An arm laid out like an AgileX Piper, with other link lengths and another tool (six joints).
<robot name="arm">
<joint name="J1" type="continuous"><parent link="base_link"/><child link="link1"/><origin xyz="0 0 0.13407"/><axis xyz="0 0 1"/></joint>
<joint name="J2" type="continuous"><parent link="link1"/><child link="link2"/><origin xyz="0 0 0"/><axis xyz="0 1 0"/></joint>
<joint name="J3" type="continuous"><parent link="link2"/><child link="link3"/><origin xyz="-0.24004 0 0.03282"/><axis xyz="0 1 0"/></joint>
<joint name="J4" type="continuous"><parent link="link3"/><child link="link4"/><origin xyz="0.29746 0 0.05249"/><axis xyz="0.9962 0 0.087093"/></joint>
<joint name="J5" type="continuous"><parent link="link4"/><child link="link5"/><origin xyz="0 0 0"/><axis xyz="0 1 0"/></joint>
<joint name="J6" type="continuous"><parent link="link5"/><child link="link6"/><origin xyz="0.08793 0 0.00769"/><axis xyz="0.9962 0 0.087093"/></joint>
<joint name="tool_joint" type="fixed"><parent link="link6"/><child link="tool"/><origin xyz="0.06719 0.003 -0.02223" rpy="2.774 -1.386 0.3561"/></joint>
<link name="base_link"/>
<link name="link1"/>
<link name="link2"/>
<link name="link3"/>
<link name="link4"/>
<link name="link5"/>
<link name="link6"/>
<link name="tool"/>
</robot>
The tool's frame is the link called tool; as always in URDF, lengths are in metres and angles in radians. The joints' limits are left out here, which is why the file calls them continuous.
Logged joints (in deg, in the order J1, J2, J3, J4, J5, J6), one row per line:
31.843, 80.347, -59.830, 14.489, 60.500, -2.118
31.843, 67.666, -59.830, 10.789, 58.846, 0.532
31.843, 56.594, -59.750, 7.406, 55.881, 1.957
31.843, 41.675, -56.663, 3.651, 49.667, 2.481
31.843, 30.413, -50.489, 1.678, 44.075, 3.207
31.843, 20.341, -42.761, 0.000, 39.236, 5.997
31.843, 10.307, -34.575, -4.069, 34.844, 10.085
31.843, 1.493, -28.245, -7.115, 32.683, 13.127
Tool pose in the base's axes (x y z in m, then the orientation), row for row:
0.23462, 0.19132, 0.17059, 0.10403, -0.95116, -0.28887, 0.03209
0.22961, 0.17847, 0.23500, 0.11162, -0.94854, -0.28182, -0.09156
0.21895, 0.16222, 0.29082, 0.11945, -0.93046, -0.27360, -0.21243
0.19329, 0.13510, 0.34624, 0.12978, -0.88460, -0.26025, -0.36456
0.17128, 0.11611, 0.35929, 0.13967, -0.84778, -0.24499, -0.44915
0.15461, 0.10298, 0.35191, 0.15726, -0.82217, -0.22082, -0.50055
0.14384, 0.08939, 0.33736, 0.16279, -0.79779, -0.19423, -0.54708
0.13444, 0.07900, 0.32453, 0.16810, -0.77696, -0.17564, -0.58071
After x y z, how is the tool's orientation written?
As a quaternion, w x y z.
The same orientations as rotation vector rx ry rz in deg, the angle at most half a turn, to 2 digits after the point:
-160.72, -48.81, 5.42
-159.58, -47.41, -15.40
-155.83, -45.82, -35.58
-147.28, -43.33, -60.70
-140.36, -40.56, -74.36
-134.79, -36.20, -82.06
-130.39, -31.75, -89.42
-126.62, -28.62, -94.64

